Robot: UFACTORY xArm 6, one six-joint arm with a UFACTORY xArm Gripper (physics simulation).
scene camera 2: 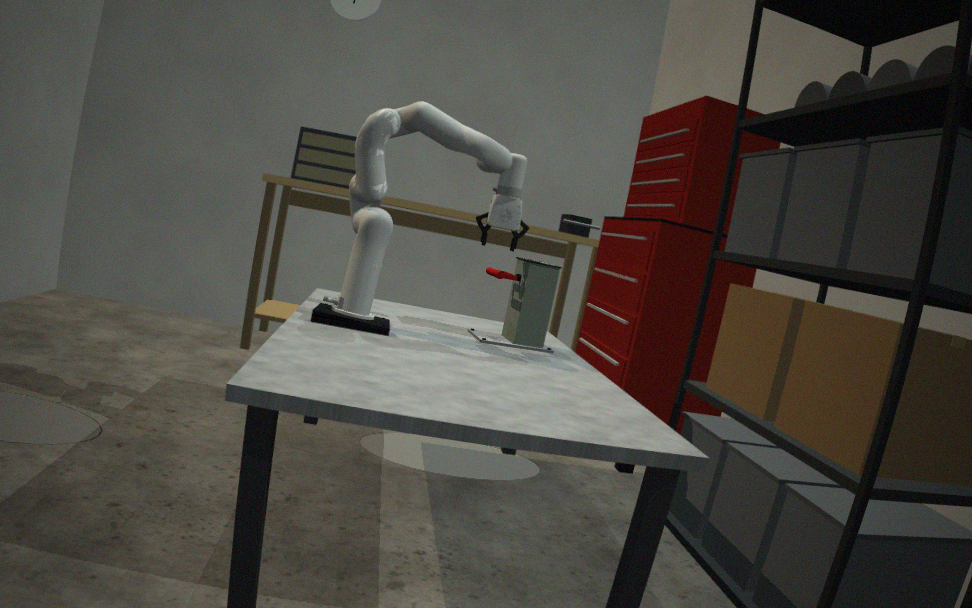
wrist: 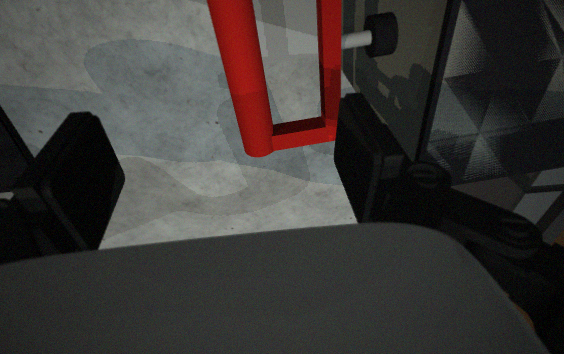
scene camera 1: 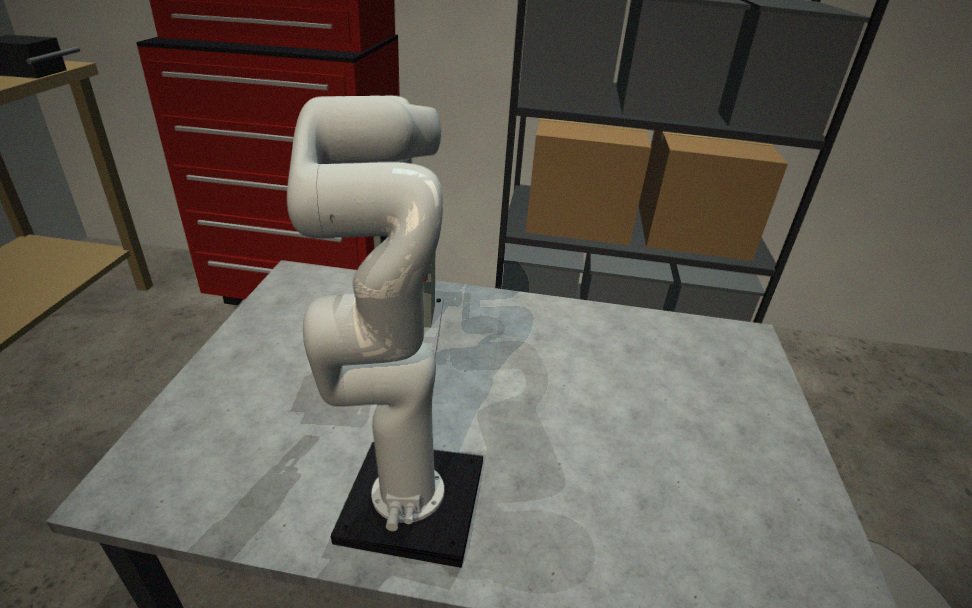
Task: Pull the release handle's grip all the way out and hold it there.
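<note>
The release handle's red grip is a rectangular loop that sticks out toward the arm from the upper part of a grey-green housing. A pale rod with a black collar joins loop and housing in the wrist view. My gripper is open and empty, pointing down a little above the grip. In the wrist view the grip's outer bar lies between the lines of the two fingers, and the right finger is close to the housing. In scene camera 1 the arm hides the gripper and most of the handle.
The housing stands on a thin base plate on the grey table. The arm's black mount is on the same table. Behind are a red drawer cabinet, a shelf rack and a wooden workbench.
</note>
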